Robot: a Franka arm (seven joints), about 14 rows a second.
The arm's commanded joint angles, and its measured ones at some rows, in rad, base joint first. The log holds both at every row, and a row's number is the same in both.
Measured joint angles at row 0:
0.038, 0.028, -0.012, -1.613, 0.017, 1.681, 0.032
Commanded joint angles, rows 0 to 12:
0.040, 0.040, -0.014, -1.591, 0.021, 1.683, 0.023
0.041, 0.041, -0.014, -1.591, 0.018, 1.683, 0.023
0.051, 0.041, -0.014, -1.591, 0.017, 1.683, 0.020
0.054, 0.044, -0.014, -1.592, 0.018, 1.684, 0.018
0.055, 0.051, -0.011, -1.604, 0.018, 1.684, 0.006
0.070, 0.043, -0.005, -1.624, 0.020, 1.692, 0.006
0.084, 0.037, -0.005, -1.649, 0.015, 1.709, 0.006
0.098, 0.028, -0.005, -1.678, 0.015, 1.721, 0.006
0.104, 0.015, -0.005, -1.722, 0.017, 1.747, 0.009
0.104, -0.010, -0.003, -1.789, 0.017, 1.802, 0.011
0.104, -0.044, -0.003, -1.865, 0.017, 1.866, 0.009
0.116, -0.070, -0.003, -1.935, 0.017, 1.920, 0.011
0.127, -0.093, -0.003, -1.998, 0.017, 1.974, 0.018
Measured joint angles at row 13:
0.108, 0.019, 0.000, -1.779, 0.017, 1.826, 0.017
